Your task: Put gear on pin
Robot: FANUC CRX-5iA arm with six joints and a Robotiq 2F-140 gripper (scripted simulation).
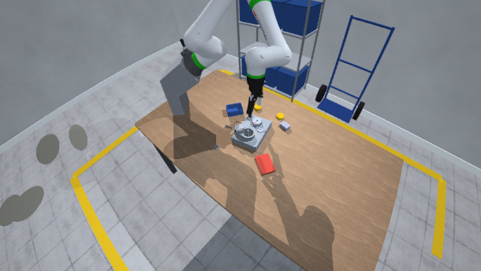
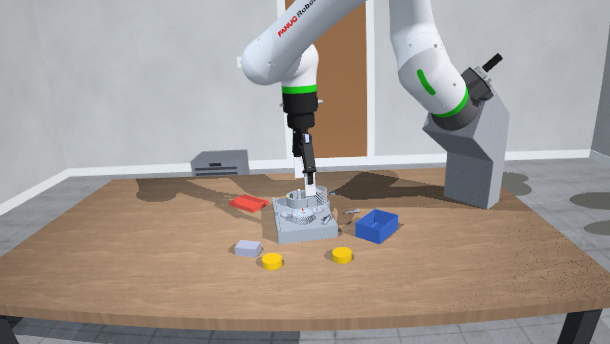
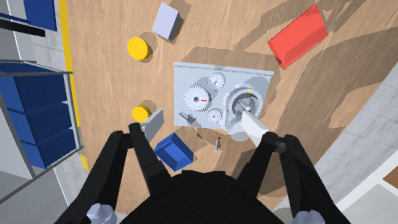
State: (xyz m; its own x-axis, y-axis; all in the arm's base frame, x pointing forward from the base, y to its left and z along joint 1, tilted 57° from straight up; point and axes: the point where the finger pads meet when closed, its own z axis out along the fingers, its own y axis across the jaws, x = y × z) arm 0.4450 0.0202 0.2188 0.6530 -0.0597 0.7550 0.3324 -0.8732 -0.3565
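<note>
The gear is 20 mm to the left of my hand and 100 mm below it. Also, from my hand: blue bin: 210 mm behind, 10 mm to the right, 140 mm below; then bolt: 130 mm behind, 130 mm to the right, 140 mm below; then grey block: 120 mm ahead, 160 mm to the left, 140 mm below.
</note>
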